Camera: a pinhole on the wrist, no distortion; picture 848 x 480 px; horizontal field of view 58.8 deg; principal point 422.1 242.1 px. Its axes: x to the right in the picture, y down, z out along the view. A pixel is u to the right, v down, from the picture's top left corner.
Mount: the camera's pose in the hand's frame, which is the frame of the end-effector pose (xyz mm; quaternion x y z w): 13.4 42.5 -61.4 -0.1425 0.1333 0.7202 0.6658
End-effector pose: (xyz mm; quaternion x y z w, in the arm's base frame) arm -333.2 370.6 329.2 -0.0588 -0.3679 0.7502 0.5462
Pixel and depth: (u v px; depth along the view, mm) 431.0 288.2 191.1
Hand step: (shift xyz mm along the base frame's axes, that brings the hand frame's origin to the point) -145.1 -74.4 9.5
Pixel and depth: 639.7 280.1 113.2
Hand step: -105.5 -28.4 -48.3
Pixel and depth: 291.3 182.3 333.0
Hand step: -237.2 -116.6 131.8
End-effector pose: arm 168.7 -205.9 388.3 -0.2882 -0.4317 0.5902 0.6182
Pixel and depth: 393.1 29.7 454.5
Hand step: -428.9 100.0 11.7
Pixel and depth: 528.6 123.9 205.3
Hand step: -177.2 39.6 -68.7
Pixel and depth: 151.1 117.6 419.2
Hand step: -374.0 30.8 133.0
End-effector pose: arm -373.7 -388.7 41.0 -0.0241 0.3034 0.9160 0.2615
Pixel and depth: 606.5 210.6 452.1
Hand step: -131.4 -32.6 426.4
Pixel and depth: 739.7 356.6 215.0
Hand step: -62.3 -96.1 201.7
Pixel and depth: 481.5 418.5 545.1
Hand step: 24.5 -9.6 526.1
